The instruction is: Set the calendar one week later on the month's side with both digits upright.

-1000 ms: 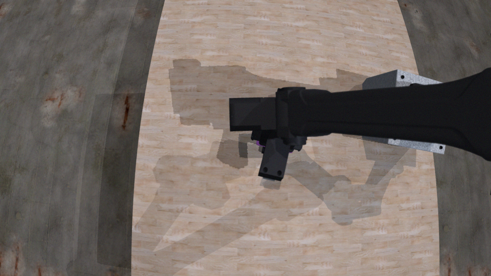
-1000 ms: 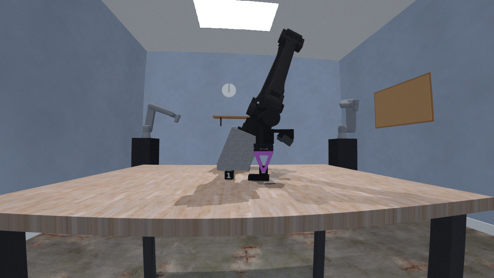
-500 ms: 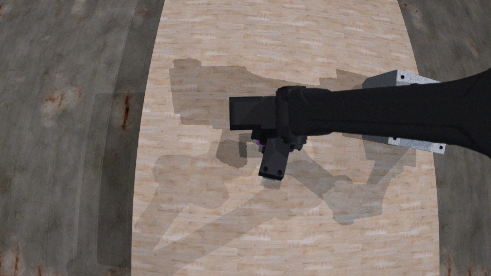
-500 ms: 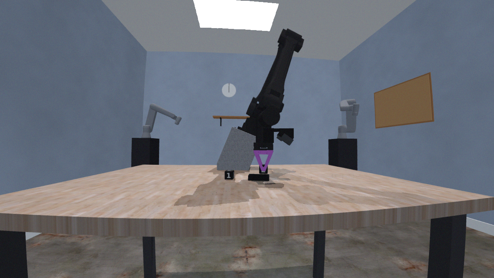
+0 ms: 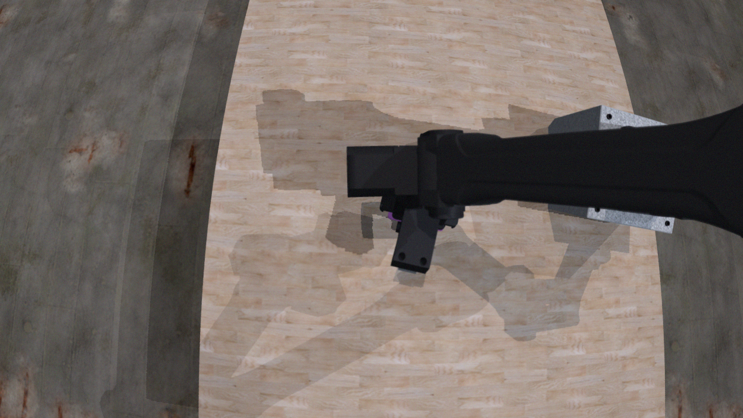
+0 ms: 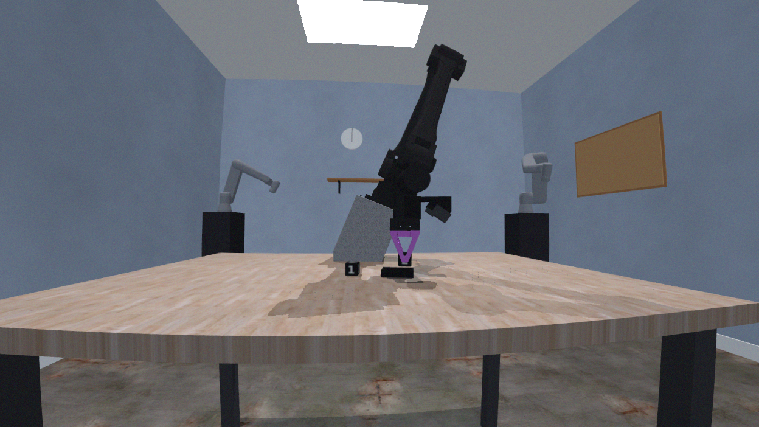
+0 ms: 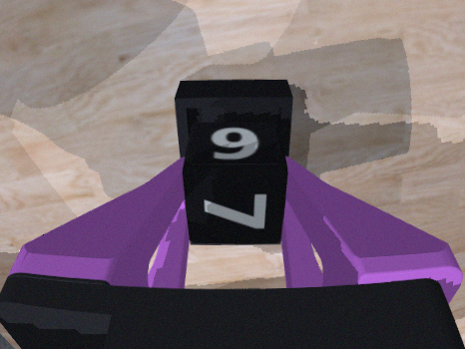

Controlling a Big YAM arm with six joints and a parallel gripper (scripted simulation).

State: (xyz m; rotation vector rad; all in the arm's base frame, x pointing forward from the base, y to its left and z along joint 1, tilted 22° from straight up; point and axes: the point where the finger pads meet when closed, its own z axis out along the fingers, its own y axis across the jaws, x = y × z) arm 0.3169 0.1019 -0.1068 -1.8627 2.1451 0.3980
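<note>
Right now my hand is 20 mm to the left of the black tray and 30 mm above it. Also, from my hand: black cube (right at my hand).
</note>
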